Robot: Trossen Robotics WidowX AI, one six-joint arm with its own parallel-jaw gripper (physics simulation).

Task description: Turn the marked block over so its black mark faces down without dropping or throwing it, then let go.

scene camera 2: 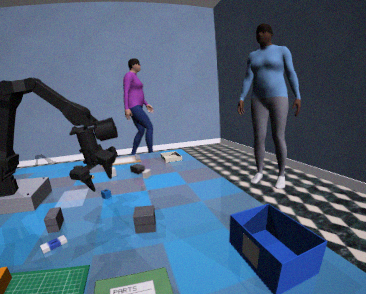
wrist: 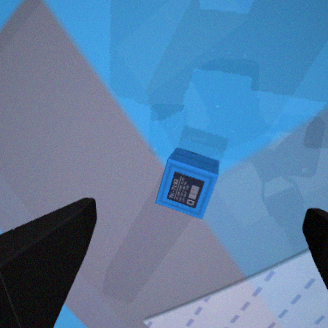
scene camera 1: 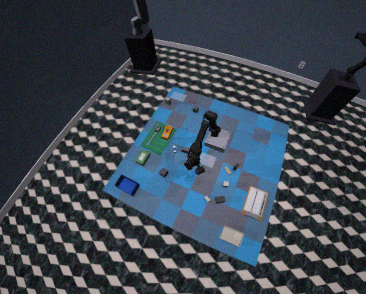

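Where they show: gripper, fingertip midpoint: (scene camera 2: 102,184) (wrist: 200,214) (scene camera 1: 195,168); arm's base, origin of the base link: (scene camera 2: 7,192) (scene camera 1: 214,133).
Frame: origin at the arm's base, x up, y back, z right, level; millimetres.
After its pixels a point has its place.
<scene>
The marked block (scene camera 2: 106,194) @(z 98, x -44, y -362 mm) (wrist: 187,187) @(z 85, x -35, y -362 mm) is a small blue cube resting on the patchwork mat. Its black mark with pale print faces up in the wrist view. In scene camera 1 I cannot make the block out near the arm. My gripper (scene camera 1: 194,168) @(z 92, x -7, y -356 mm) (scene camera 2: 102,184) @(z 92, x -7, y -356 mm) (wrist: 200,214) @(z 92, x -7, y -356 mm) is wide open and empty, pointing down above the block. In the wrist view its fingertips stand far to the left and right, with the block between them in the picture but touching neither. In scene camera 2 the tips hang a little above the block.
A pale sheet with dashed lines (scene camera 1: 206,160) @(z 24, x -56, y -243 mm) (scene camera 2: 73,197) @(z 32, x -56, y -238 mm) (wrist: 235,305) @(z 36, x -56, y -271 mm) lies beside the block. Two dark grey blocks (scene camera 2: 145,219) @(z 364, x -21, y -432 mm) (scene camera 2: 54,220) @(z 249, x -25, y -202 mm), a white-and-blue cylinder (scene camera 2: 54,244) @(z 325, x -50, y -204 mm), a blue bin (scene camera 1: 127,185) @(z 605, x -59, y -611 mm) (scene camera 2: 300,264) @(z 668, x -8, y -592 mm) and a green parts box (scene camera 1: 142,157) @(z 553, x -22, y -355 mm) stand farther off.
</scene>
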